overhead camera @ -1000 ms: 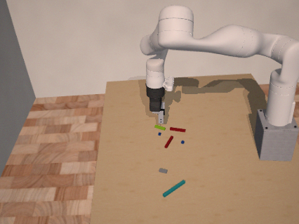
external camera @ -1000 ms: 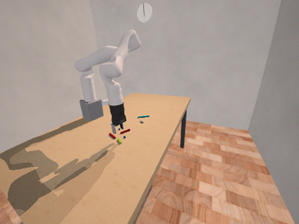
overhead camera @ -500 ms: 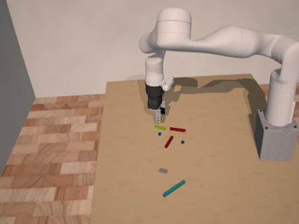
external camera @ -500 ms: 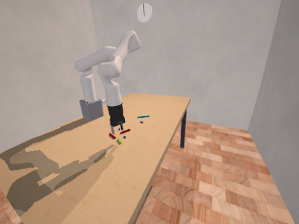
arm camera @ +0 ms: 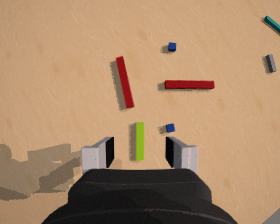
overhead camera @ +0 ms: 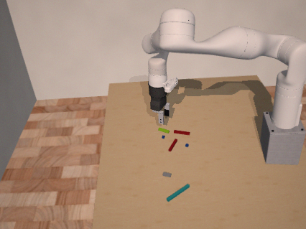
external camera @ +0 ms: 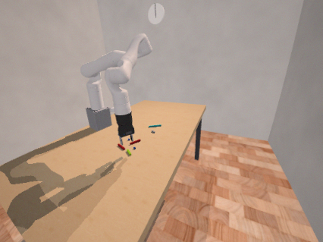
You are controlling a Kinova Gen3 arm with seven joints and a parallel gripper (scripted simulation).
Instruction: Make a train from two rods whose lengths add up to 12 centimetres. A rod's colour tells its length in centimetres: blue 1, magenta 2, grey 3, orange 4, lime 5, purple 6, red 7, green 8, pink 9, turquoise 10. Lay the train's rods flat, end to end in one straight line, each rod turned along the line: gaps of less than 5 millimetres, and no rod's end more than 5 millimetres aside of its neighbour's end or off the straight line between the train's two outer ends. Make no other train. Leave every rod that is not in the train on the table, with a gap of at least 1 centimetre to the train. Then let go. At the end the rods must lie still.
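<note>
Now: the lime rod 8 cm below my hand. From my hand the other things lie so: turquoise rod: 33 cm to the left, 8 cm below, 7 cm behind; grey rod: 25 cm to the left, 8 cm below, 3 cm behind; blue rod: 8 cm below, 4 cm to the left.
</note>
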